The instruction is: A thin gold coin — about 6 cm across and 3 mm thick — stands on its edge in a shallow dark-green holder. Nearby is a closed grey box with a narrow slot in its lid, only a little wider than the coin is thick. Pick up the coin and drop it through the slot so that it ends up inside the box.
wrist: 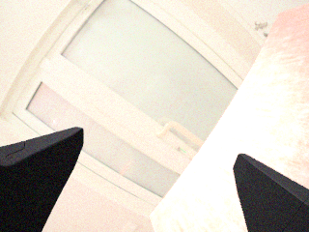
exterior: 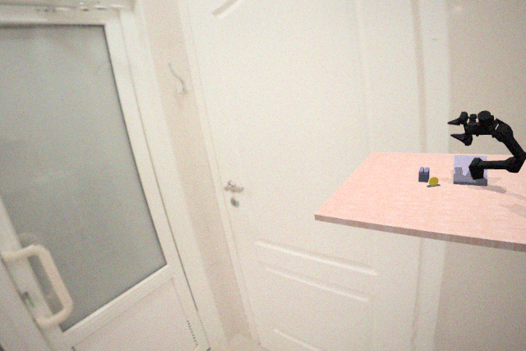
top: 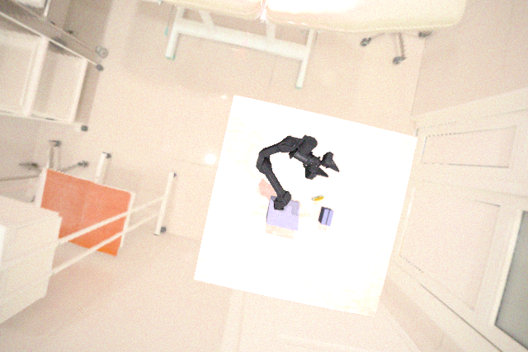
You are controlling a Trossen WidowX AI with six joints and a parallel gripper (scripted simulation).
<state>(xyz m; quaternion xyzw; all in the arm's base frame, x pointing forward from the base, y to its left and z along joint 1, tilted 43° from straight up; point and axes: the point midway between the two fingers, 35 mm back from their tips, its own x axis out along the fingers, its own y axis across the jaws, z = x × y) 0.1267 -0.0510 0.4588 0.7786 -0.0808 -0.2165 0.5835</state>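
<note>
My gripper tip is now 380 mm above the gold coin, 200 mm to the left of it and 60 mm short of it.
</note>
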